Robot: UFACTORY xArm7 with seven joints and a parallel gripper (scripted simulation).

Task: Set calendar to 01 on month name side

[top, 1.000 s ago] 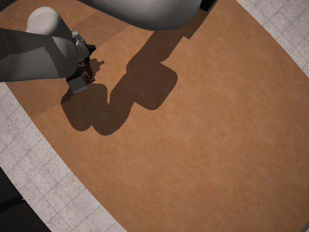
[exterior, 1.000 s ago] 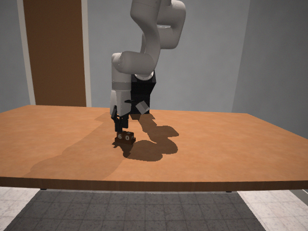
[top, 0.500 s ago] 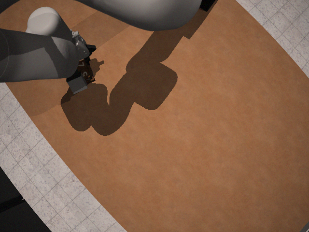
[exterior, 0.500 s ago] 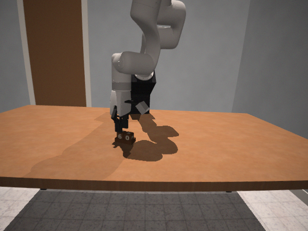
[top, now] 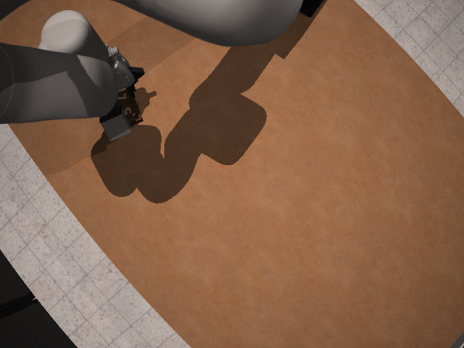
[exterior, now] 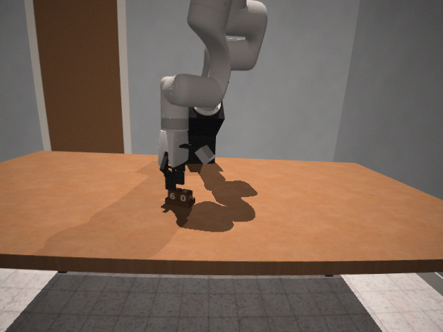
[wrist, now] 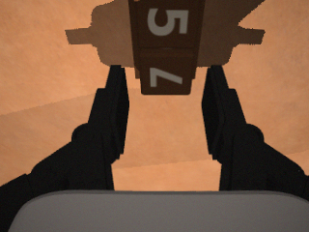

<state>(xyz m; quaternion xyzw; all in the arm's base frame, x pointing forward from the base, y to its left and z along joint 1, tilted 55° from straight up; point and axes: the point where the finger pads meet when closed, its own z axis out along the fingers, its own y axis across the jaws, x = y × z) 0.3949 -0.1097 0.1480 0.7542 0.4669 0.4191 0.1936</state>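
My hand is 4 cm above the cube. Round my hand: calendar tray 6 cm below, 2 cm to the left, 1 cm ahead.
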